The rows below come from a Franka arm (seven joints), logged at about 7 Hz.
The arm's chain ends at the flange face. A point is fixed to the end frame.
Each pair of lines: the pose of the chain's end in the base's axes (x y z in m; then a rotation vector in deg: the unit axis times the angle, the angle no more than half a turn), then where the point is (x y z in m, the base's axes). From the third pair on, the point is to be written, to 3 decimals.
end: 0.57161, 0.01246, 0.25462, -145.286, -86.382, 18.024
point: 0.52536 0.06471 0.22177
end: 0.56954, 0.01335, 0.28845, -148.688, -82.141, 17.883
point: 0.52681 0.06767 0.25421
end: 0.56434, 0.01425, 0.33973, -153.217, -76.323, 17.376
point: 0.527 0.071 0.303
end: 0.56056, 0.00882, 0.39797, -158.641, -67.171, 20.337
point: 0.529 0.068 0.359
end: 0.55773, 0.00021, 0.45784, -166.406, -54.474, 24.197
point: 0.535 0.060 0.414
